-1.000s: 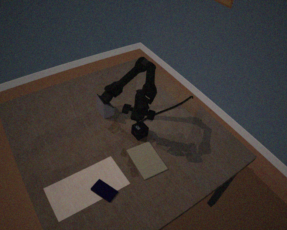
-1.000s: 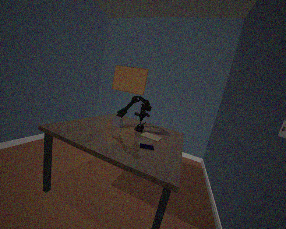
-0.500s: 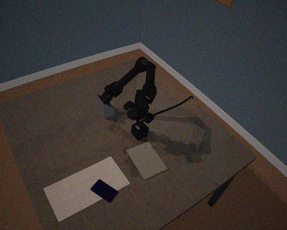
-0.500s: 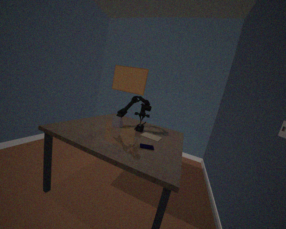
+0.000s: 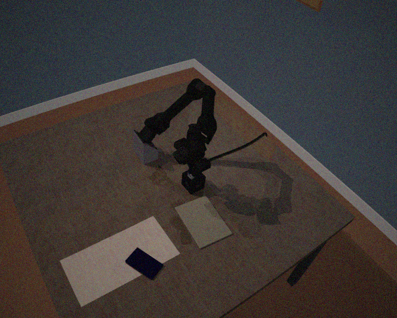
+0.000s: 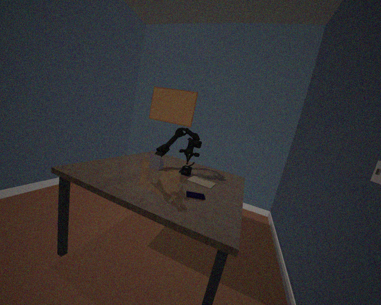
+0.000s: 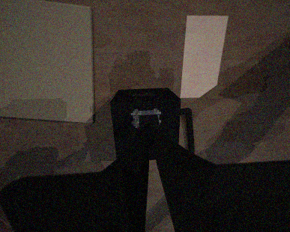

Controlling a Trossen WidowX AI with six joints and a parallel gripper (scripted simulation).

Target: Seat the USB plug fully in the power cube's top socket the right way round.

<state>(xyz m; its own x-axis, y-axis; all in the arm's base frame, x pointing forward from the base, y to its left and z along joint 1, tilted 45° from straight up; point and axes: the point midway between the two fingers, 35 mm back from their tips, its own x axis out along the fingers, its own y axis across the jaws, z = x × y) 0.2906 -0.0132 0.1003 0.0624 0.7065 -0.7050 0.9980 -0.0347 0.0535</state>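
My gripper tip is 10 mm to the right of the socket and 70 mm above it. From my gripper tip the other things lie so: beige pad (180 mm ahead, 60 mm to the right, 130 mm below); then dark blue card (220 mm ahead, 370 mm to the right, 130 mm below).
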